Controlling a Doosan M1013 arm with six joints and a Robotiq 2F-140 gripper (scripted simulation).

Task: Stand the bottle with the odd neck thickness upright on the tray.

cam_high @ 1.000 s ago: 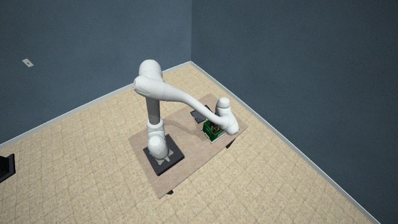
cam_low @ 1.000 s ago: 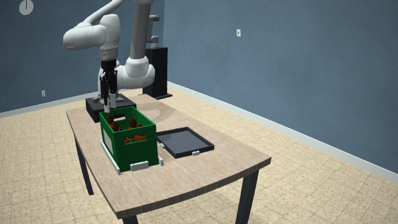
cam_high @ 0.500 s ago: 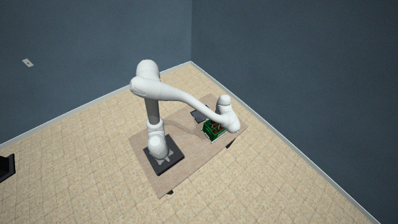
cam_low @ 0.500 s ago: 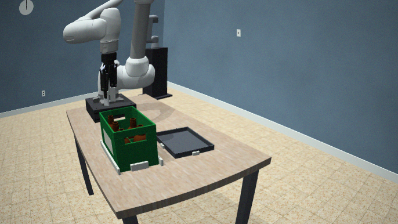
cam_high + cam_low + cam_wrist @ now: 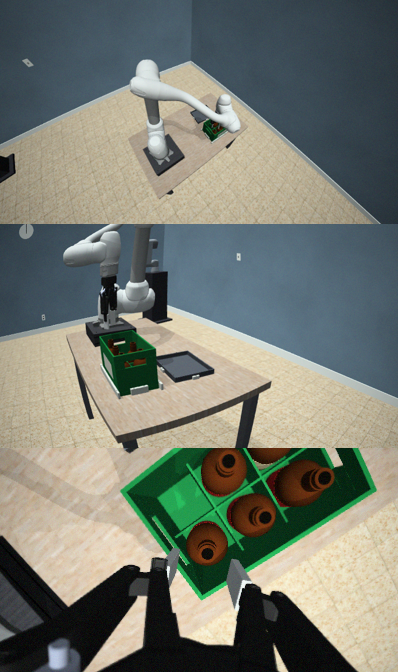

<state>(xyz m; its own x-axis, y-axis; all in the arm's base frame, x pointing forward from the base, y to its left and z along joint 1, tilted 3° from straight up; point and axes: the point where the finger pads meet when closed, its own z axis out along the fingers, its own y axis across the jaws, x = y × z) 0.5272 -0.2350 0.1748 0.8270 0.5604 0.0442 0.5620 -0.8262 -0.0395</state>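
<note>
Right now my hand is 190 mm short of the brown bottle, 50 mm to the right of it and 170 mm above it. Also, from my hand: dark tray: 160 mm ahead, 290 mm to the left, 240 mm below; green crate: 100 mm ahead, 20 mm to the left, 170 mm below.
</note>
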